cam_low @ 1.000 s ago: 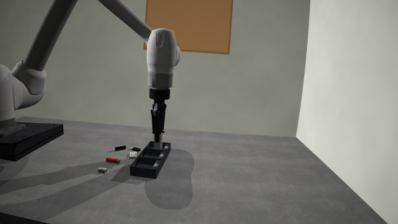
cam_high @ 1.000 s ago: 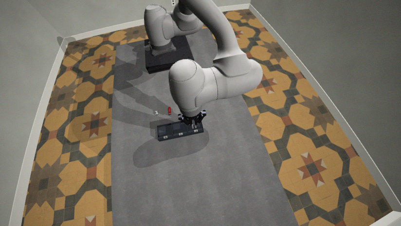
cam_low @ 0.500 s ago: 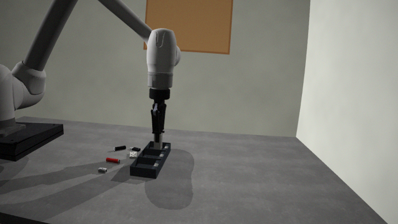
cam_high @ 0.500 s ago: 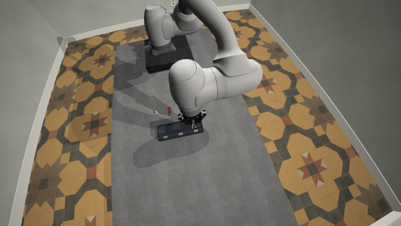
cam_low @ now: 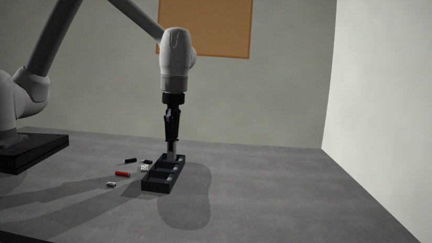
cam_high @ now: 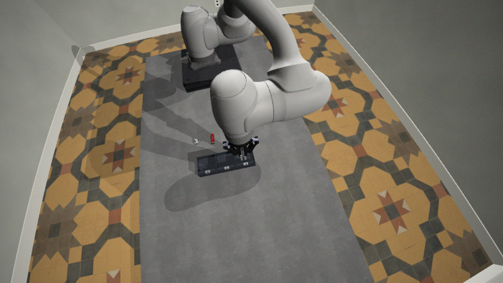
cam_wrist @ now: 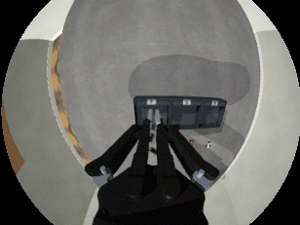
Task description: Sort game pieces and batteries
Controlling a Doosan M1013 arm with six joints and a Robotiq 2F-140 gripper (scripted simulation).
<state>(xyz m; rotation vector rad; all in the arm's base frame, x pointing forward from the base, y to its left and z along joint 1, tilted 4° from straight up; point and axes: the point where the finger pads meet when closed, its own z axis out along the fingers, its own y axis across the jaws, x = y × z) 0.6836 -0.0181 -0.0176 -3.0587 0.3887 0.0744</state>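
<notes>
Now: the white domino 90 mm behind my hand, 30 mm to the right of it and 60 mm below it. From my hand the other things lie so: black three-compartment bin (20 mm behind, 80 mm to the right, 50 mm below); then black battery (150 mm behind, 30 mm to the left, 50 mm below); then red battery (160 mm behind, 100 mm to the right, 50 mm below).
</notes>
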